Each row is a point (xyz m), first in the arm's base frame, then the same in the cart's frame.
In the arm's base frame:
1: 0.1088 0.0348 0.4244
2: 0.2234 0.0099 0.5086
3: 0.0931 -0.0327 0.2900
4: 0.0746 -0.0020 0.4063
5: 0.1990 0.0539 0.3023
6: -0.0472 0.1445 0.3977
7: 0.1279 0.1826 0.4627
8: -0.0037 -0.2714 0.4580
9: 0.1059 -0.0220 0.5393
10: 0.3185 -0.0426 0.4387
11: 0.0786 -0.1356 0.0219
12: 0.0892 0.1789 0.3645
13: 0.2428 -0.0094 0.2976
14: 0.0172 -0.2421 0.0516
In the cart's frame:
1: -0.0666 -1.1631 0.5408
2: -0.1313 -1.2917 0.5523
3: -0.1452 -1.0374 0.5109
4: -0.0777 -1.1197 0.5699
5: -0.1436 -1.1327 0.4121
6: 0.1022 -1.0712 0.5292
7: 0.0408 -1.2379 0.4599
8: -0.2116 -1.0469 0.8111
9: -0.0732 -1.2338 0.6475
10: -0.2486 -1.2867 0.4985
11: -0.2890 -0.8044 0.4230
12: 0.0336 -1.1396 0.4219
13: -0.2183 -1.1419 0.4288
14: -0.3204 -0.7635 0.5385

